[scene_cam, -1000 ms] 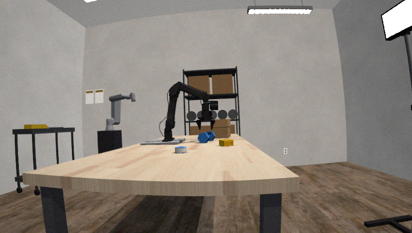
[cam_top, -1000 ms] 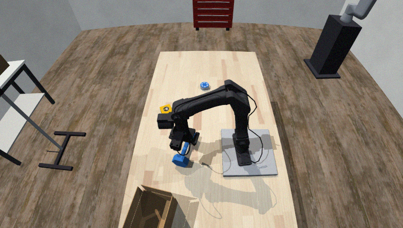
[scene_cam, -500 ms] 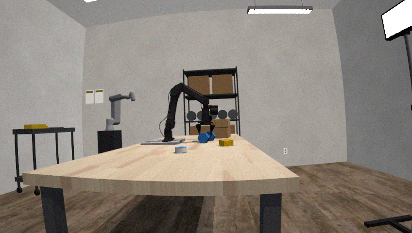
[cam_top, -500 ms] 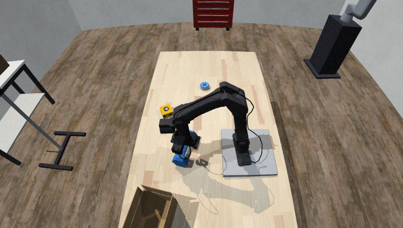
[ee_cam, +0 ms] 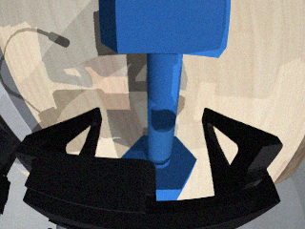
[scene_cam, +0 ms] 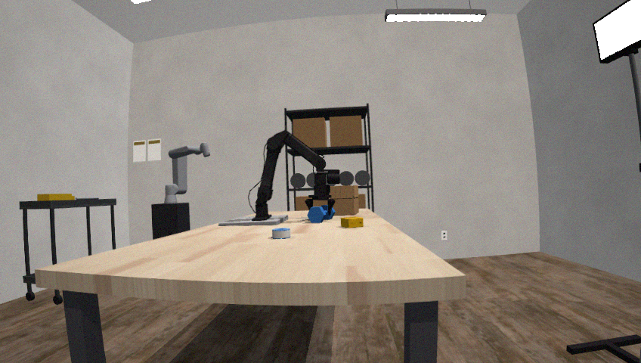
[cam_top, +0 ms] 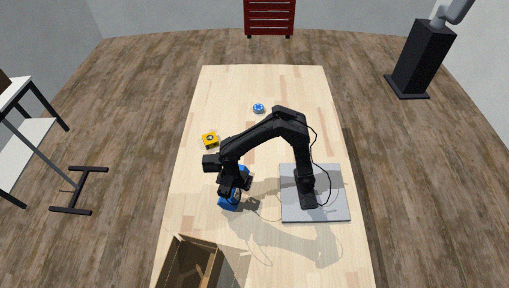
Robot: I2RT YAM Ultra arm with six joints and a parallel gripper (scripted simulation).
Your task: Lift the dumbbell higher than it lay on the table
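Right now the blue dumbbell is 10 mm ahead of my hand. From my hand the other things lie so: round puck (490 mm to the right, 140 mm behind, 20 mm below).
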